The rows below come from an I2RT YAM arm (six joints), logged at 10 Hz.
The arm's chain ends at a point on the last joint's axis. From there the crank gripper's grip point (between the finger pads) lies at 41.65 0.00 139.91 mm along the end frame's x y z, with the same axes.
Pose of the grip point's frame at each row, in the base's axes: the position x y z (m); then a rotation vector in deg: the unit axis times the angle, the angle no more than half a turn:
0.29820 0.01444 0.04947 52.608 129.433 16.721
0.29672 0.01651 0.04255 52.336 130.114 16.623
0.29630 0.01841 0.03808 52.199 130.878 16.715
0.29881 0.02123 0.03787 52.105 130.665 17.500
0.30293 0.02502 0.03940 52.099 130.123 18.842
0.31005 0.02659 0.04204 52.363 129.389 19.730
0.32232 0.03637 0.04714 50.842 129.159 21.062
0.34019 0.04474 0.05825 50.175 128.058 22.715
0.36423 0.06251 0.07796 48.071 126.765 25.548
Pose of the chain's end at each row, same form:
0.22759 -0.00811 0.17523 52.608 129.433 16.721
0.22743 -0.00640 0.16898 52.336 130.114 16.623
0.22852 -0.00527 0.16518 52.199 130.878 16.715
0.23031 -0.00374 0.16434 52.105 130.665 17.500
0.23292 -0.00202 0.16461 52.099 130.123 18.842
0.23840 -0.00152 0.16608 52.363 129.389 19.730
0.24923 0.00593 0.16978 50.842 129.159 21.062
0.26424 0.01202 0.17855 50.175 128.058 22.715
0.28453 0.02526 0.19445 48.071 126.765 25.548

